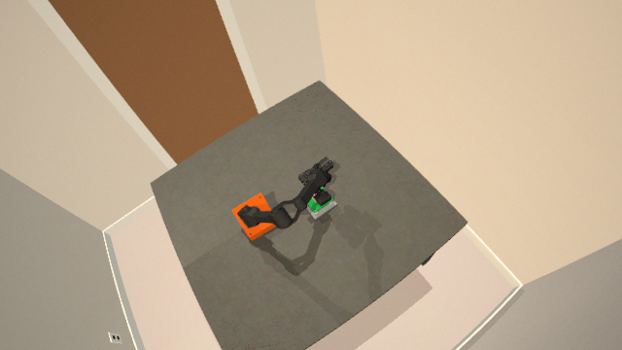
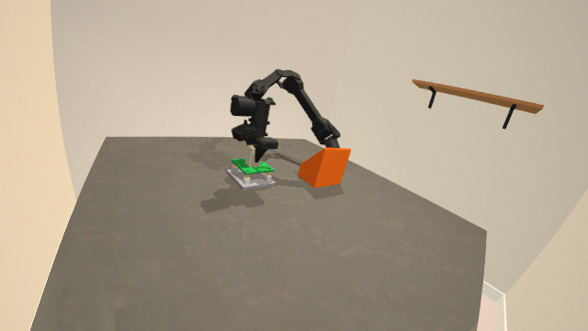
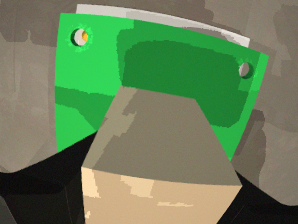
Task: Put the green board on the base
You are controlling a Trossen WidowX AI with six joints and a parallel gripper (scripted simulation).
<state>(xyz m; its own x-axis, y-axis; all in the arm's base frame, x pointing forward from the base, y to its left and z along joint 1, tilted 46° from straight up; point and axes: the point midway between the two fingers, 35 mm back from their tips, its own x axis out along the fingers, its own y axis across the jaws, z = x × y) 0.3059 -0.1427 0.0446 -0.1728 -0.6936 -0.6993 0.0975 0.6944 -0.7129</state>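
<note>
Right now the grey base is 70 mm below my gripper tip. Also, from my gripper tip: green board (right at my gripper tip).
</note>
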